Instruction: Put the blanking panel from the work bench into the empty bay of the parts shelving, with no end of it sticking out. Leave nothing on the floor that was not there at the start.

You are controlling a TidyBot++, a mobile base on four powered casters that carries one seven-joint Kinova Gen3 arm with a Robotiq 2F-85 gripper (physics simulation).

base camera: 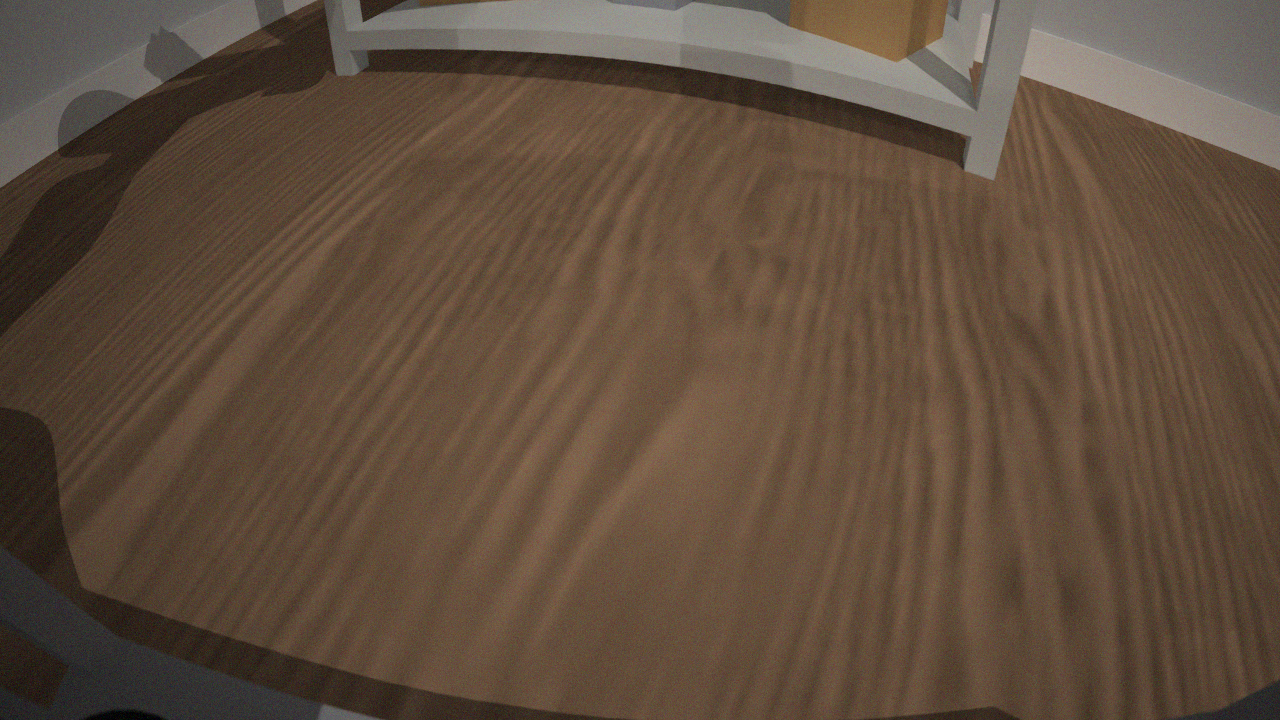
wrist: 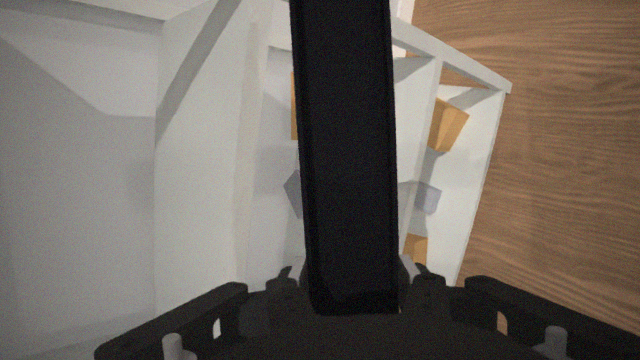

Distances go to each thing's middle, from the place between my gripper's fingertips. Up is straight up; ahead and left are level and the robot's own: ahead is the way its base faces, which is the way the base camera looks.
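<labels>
Blanking panel (wrist: 342, 64): my hand is 2 cm to the right of it, 1 cm past it and 1 cm below it.
</labels>
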